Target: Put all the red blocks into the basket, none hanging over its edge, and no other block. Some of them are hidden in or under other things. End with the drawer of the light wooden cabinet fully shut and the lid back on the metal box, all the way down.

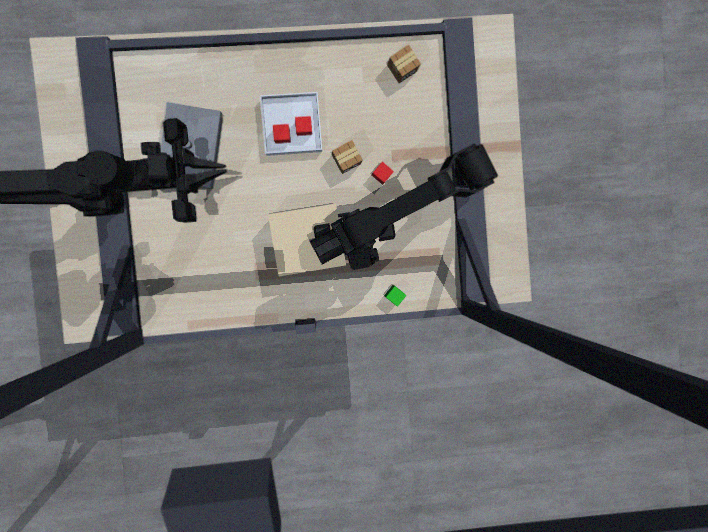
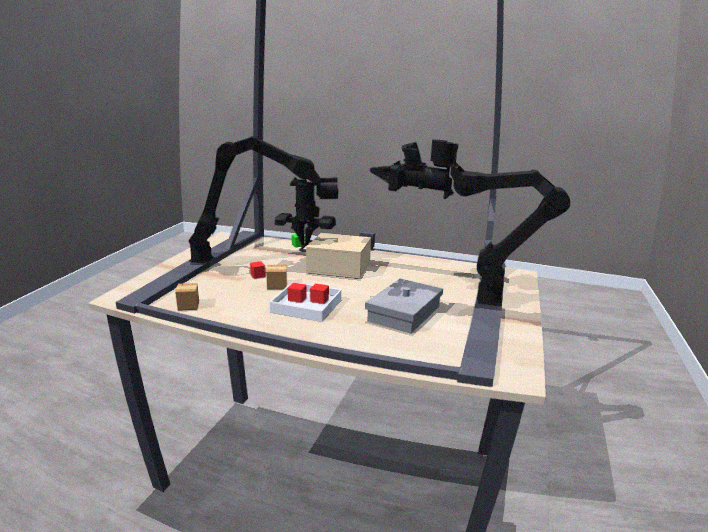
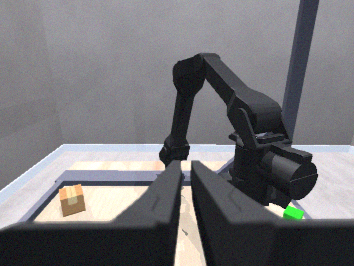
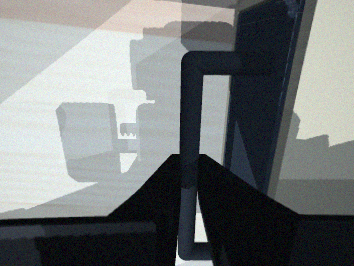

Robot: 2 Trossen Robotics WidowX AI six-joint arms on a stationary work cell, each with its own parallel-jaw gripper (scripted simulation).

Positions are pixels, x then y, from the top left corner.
Labels:
My left gripper shows in image 1 [226,168], in image 2 [370,169] and in image 3 [185,168]; in image 4 it is out of frame. A grey metal lid shows in image 1 and in image 2; in image 3 it is out of frame, in image 4 it is out of frame. A white basket shows in image 1 and in image 2; in image 3 it is out of frame, in image 4 it is out of frame. One and the same spot on the grey metal lid: [image 2: 397,300] is [image 1: 192,128]. One and the same spot on the white basket: [image 2: 308,310] is [image 1: 274,96].

